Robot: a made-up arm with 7 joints. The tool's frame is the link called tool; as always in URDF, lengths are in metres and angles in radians.
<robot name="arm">
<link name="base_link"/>
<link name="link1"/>
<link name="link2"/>
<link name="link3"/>
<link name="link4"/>
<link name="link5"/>
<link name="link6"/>
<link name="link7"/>
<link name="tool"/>
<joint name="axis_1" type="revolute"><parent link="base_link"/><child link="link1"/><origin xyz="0.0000 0.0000 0.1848" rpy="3.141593 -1.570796 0.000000"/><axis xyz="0 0 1"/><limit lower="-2.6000" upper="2.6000"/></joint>
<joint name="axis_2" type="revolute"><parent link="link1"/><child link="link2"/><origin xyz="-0.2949 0.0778 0.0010" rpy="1.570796 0.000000 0.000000"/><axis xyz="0 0 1"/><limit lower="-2.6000" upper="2.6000"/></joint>
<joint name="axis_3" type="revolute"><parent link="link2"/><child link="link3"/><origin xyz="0.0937 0.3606 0.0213" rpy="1.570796 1.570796 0.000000"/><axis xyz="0 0 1"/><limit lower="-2.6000" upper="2.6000"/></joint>
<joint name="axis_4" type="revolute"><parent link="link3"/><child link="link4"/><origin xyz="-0.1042 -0.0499 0.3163" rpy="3.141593 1.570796 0.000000"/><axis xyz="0 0 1"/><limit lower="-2.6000" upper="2.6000"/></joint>
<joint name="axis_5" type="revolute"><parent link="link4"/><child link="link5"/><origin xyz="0.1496 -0.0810 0.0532" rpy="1.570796 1.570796 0.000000"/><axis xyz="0 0 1"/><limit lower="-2.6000" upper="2.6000"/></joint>
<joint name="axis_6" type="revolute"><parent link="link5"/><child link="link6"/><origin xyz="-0.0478 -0.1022 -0.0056" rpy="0.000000 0.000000 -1.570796"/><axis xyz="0 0 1"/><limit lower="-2.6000" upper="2.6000"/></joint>
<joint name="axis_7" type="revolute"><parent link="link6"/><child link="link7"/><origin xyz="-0.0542 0.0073 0.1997" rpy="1.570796 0.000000 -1.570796"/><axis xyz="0 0 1"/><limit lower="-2.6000" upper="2.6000"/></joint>
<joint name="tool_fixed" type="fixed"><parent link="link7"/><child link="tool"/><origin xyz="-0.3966 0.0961 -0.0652" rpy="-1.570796 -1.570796 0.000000"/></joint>
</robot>
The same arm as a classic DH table. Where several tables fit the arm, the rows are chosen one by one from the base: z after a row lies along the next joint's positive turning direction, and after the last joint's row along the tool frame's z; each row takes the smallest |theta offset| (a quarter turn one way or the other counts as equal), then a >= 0, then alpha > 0; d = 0 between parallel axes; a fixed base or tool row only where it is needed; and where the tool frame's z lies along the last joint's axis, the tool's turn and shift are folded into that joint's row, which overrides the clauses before.
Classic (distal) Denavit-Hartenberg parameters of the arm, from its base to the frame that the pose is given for. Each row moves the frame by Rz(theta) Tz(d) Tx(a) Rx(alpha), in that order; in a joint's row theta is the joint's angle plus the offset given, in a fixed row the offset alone. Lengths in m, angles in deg.
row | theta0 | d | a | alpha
base (fixed) | 90 | 0.1848 | 0 | 90
axis_1 | -90 | 0.001 | 0.2949 | -90
axis_2 | 0 | -0.0565 | -0.0937 | -90
axis_3 | 0 | -0.0443 | 0.0499 | 90
axis_4 | -90 | 0.1574 | 0.1496 | 90
axis_5 | -25.07 | 0 | -0.1128 | 0
axis_6 | -64.93 | 0.2751 | 0.0073 | -90
axis_7 | 0 | -0.011 | 0.3966 | 90
tool (fixed) | 90 | 0.0961 | 0 | 0
Joint limits (deg, base to tool): -148.97..148.97 -148.97..148.97 -148.97..148.97 -148.97..148.97 -148.97..148.97 -148.97..148.97 -148.97..148.97

